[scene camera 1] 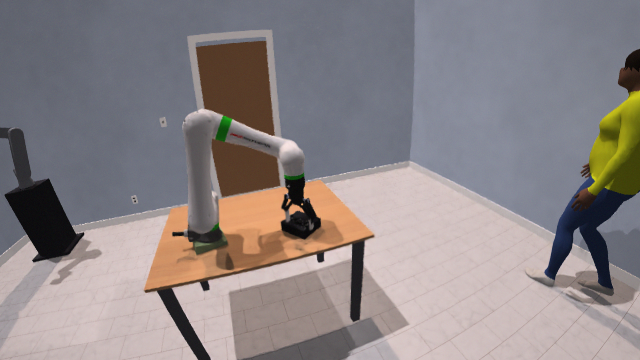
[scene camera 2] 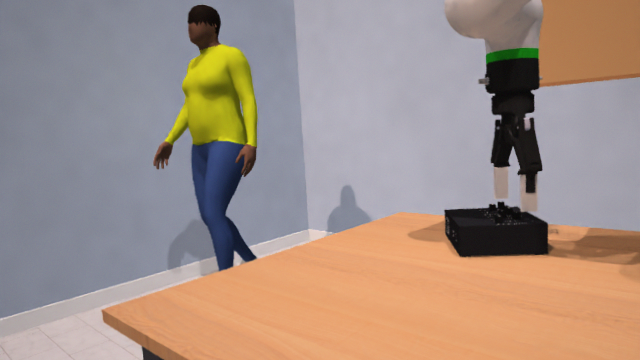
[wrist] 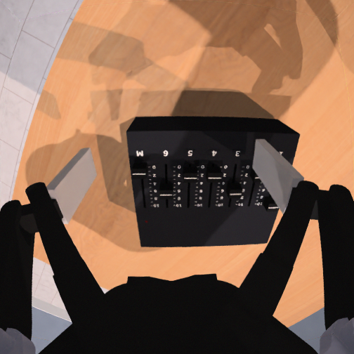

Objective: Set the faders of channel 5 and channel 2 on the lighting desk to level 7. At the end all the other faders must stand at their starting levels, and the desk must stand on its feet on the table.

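Seen in the pictures: gripper, fingertip midpoint: (scene camera 1: 299,224) (scene camera 2: 513,204); arm's base at its link origin: (scene camera 1: 208,235).
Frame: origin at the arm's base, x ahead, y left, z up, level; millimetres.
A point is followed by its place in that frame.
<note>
The black lighting desk (scene camera 1: 296,232) {y -157, x 450, z -7 mm} (scene camera 2: 502,241) {y -26, x 456, z -8 mm} (wrist: 200,231) stands flat on the table. In the wrist view its labels are upside down, M at left and 1 at right. The channel 5 fader (wrist: 190,176) is between marks 2 and 4, nearer 2. The channel 2 fader (wrist: 257,177) is mostly hidden behind the right finger; its visible edge is near mark 2 or 3. My gripper (scene camera 1: 301,218) {y -156, x 472, z 33 mm} (scene camera 2: 515,203) {y -156, x 472, z 33 mm} (wrist: 172,156) is wide open and empty above the desk, its left finger beyond the M side, its right finger over the channel 2 area.
The fader of channel 4 (wrist: 214,174) sits beside channel 5's, and that of channel 3 (wrist: 235,191) is lower on its scale. The wooden table (scene camera 1: 250,260) {y -245, x 188, z -35 mm} (scene camera 2: 350,300) {y 261, x 570, z -35 mm} carries the arm's base (scene camera 1: 210,243) {y -78, x 10, z 1 mm}. A person in yellow (scene camera 1: 617,145) (scene camera 2: 220,95) is away from the table.
</note>
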